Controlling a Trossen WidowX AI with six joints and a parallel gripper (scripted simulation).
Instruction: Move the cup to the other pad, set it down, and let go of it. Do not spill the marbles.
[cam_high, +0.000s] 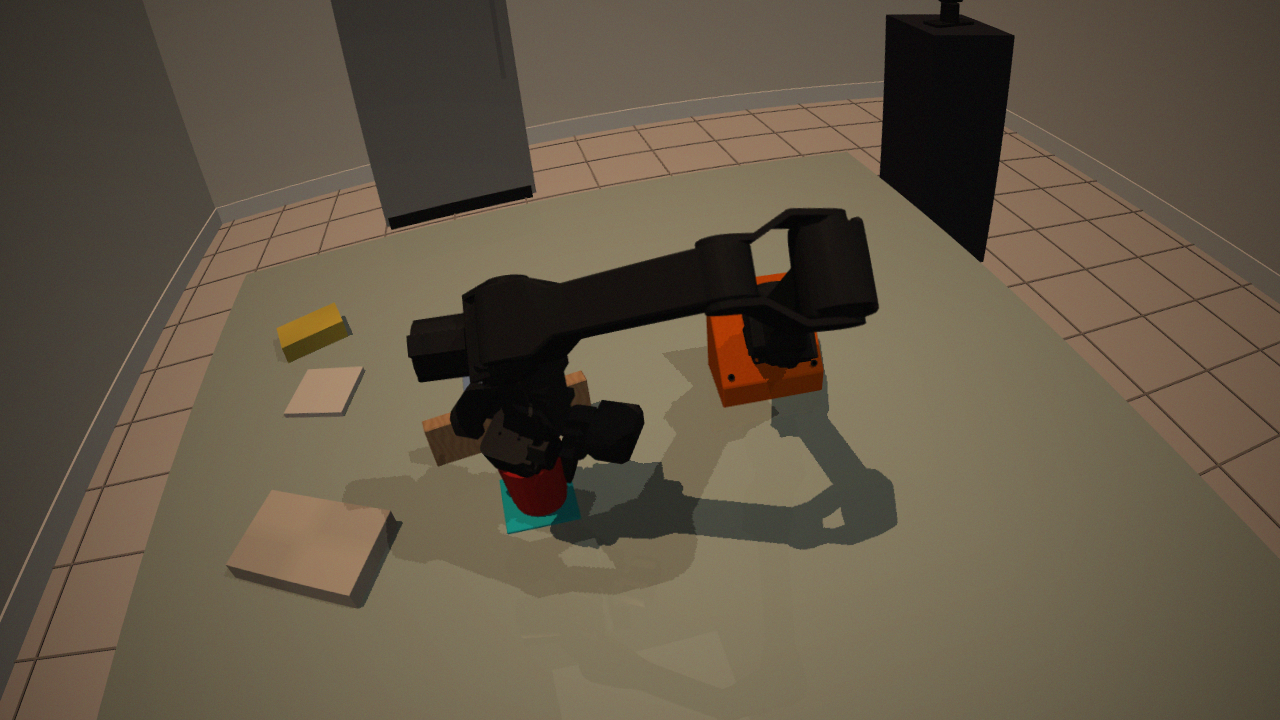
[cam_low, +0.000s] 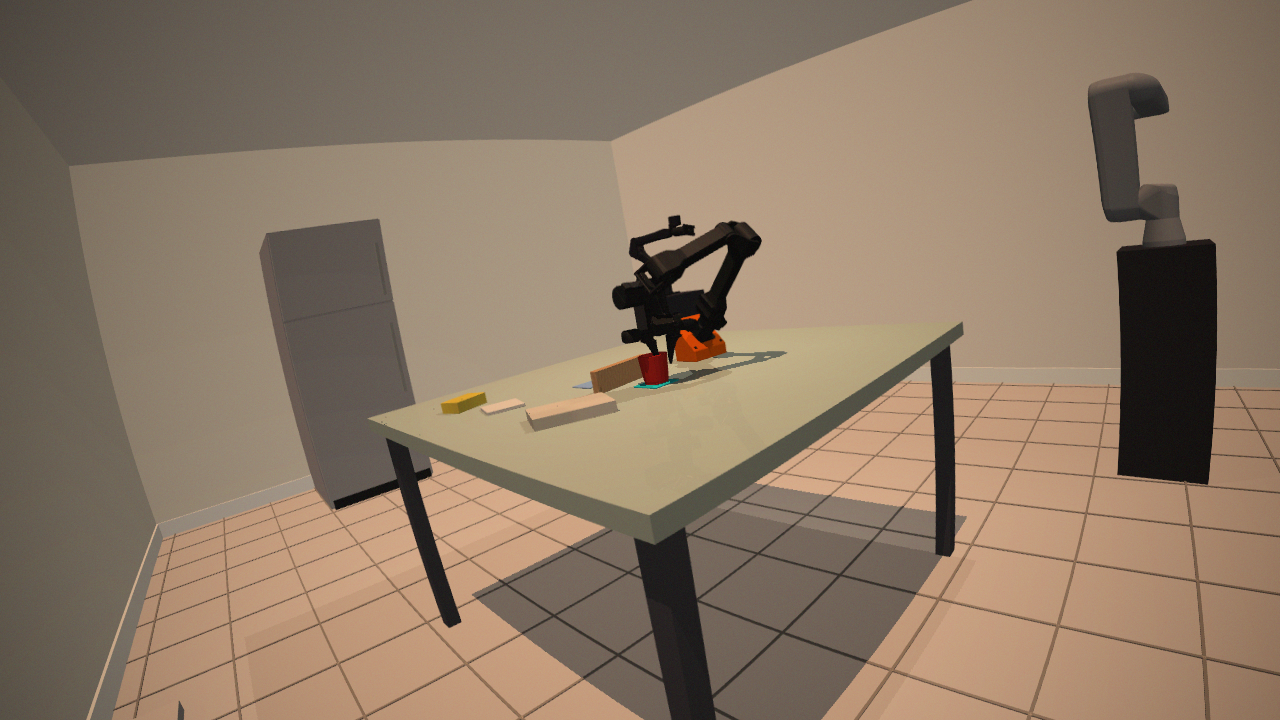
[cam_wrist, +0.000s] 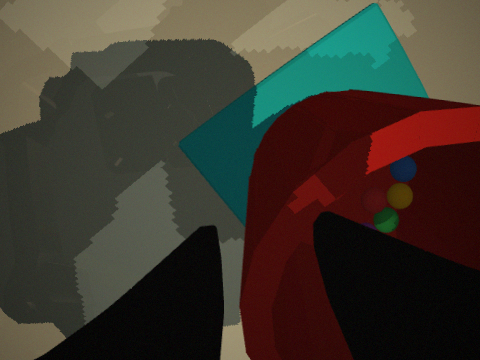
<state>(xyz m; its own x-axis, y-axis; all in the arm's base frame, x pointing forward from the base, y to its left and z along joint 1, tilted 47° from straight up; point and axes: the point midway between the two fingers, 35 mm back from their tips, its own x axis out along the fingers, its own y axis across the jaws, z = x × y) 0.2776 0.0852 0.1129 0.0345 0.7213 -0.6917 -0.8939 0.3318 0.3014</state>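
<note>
Now: the red cup 30 mm ahead of my gripper tip and 20 mm to the right of it. From my gripper tip the other things lie so: yellow block 430 mm to the right, 380 mm ahead, 30 mm below; then tan slab 300 mm ahead, 30 mm below, 20 mm to the left; then small tan tile 330 mm ahead, 280 mm to the right, 40 mm below.
</note>
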